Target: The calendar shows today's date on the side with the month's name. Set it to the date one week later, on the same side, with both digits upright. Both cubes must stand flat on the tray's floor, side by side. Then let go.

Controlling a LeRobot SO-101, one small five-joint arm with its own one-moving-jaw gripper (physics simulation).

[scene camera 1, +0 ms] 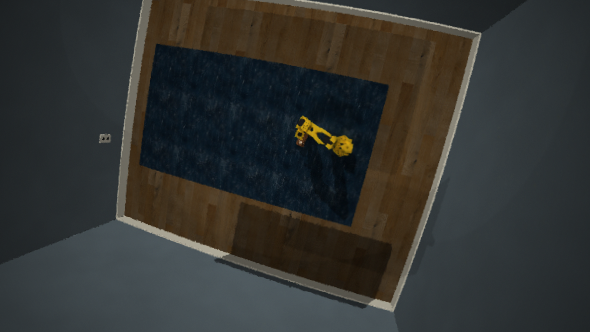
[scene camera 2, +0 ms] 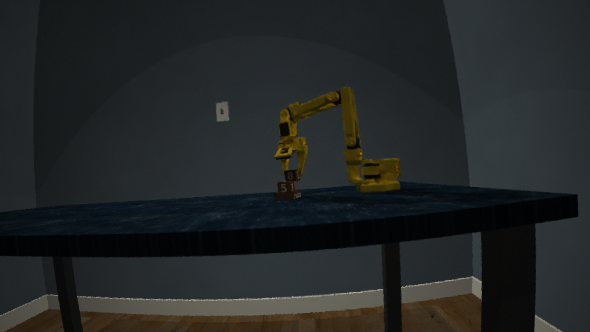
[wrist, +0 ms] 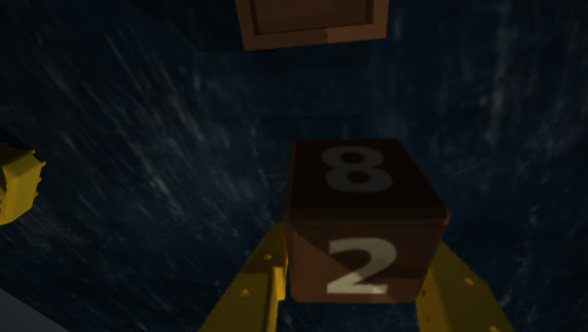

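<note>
My gripper (scene camera 2: pixel 293 173) (wrist: pixel 357 260) is shut on a brown cube (scene camera 2: pixel 290 176) (wrist: pixel 367 220). In the wrist view the jaws press on its two sides, and it shows an 8 on its far, upper face and a 2 on the face toward the camera. In scene view 2 its 8 looks upright, and the cube is above the other cube's level. The other cube (scene camera 2: pixel 285 187) stands in the brown tray (scene camera 2: pixel 284 196) (wrist: pixel 315 38), showing a 5 and a 1. The tray's near part shows at the wrist view's top edge, apart from the held cube. White lettering on the tray is too small to read.
The tray stands on the dark blue table (scene camera 1: pixel 215 115) (scene camera 2: pixel 175 215). The yellow arm's base (scene camera 1: pixel 342 146) (scene camera 2: pixel 379 180) stands to the right of the tray in both scene views. A yellow arm part (wrist: pixel 20 185) shows at the wrist view's left edge.
</note>
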